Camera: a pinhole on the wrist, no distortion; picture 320 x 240 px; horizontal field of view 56.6 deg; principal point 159.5 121.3 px. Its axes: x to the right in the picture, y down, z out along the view. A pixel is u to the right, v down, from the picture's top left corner.
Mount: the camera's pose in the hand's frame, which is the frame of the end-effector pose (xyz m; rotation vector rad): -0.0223 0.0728 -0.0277 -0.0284 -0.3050 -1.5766
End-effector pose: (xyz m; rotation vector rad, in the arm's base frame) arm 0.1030 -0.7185 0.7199 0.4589 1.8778 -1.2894
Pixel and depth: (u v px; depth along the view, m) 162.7 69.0 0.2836
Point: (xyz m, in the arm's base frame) 0.3606 -0.8615 0.6948
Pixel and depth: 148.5 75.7 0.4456
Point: 0.4847 -0.9668 0.6728
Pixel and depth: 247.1 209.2 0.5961
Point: 0.3433 -1.2646 0.5690
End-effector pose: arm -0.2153 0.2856 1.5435 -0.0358 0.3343 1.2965
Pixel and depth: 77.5 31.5 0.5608
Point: -0.5032 0.2135 2.1001
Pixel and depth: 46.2 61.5 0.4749
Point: -0.5070 0.2826 2.0066
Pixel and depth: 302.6 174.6 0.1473
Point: -0.2238 0.3009 1.6823
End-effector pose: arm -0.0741 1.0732 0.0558 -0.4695 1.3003 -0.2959
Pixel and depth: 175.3 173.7 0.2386
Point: 0.1196 1.2150 0.0614
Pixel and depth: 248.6 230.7 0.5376
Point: 0.4825 1.1561 0.0861
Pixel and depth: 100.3 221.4 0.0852
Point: -0.0276 1.1796 0.0208
